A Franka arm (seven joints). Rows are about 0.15 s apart.
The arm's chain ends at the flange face. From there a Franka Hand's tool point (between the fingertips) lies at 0.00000 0.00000 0.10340 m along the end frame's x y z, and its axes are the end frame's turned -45 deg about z.
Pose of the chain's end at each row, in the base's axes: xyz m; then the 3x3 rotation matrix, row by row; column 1 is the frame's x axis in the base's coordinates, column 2 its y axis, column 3 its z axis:
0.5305, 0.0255, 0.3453; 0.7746, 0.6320, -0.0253; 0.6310, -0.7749, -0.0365; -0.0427, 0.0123, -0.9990
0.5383, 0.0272, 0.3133; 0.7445, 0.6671, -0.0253; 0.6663, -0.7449, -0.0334; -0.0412, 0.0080, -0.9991
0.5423, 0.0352, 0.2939; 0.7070, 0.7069, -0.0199; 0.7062, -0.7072, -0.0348; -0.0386, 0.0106, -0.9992
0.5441, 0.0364, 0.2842; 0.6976, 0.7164, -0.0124; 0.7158, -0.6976, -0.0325; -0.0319, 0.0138, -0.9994
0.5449, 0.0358, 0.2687; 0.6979, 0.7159, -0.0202; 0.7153, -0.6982, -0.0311; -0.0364, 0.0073, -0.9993
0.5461, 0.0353, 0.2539; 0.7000, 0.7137, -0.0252; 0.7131, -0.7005, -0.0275; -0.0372, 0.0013, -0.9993
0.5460, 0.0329, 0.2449; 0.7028, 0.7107, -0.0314; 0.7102, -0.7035, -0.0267; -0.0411, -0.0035, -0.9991
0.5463, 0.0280, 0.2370; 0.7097, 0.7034, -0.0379; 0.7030, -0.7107, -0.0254; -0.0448, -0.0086, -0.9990
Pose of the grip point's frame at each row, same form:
0.5279, 0.0217, 0.2420; 0.1008, 0.9946, -0.0253; 0.9941, -0.1018, -0.0365; -0.0389, -0.0215, -0.9990
0.5357, 0.0237, 0.2100; 0.0547, 0.9982, -0.0253; 0.9979, -0.0556, -0.0334; -0.0348, -0.0235, -0.9991
0.5402, 0.0316, 0.1906; 0.0001, 0.9998, -0.0199; 0.9994, -0.0007, -0.0348; -0.0348, -0.0198, -0.9992
0.5428, 0.0330, 0.1809; -0.0133, 0.9998, -0.0124; 0.9994, 0.0129, -0.0325; -0.0323, -0.0128, -0.9994
0.5428, 0.0326, 0.1654; -0.0127, 0.9997, -0.0202; 0.9995, 0.0121, -0.0311; -0.0309, -0.0206, -0.9993
0.5435, 0.0325, 0.1506; -0.0097, 0.9996, -0.0252; 0.9996, 0.0089, -0.0275; -0.0272, -0.0254, -0.9993
0.5428, 0.0301, 0.1416; -0.0056, 0.9995, -0.0314; 0.9996, 0.0047, -0.0267; -0.0266, -0.0315, -0.9991
0.5424, 0.0254, 0.1337; 0.0045, 0.9992, -0.0379; 0.9996, -0.0054, -0.0254; -0.0256, -0.0378, -0.9990

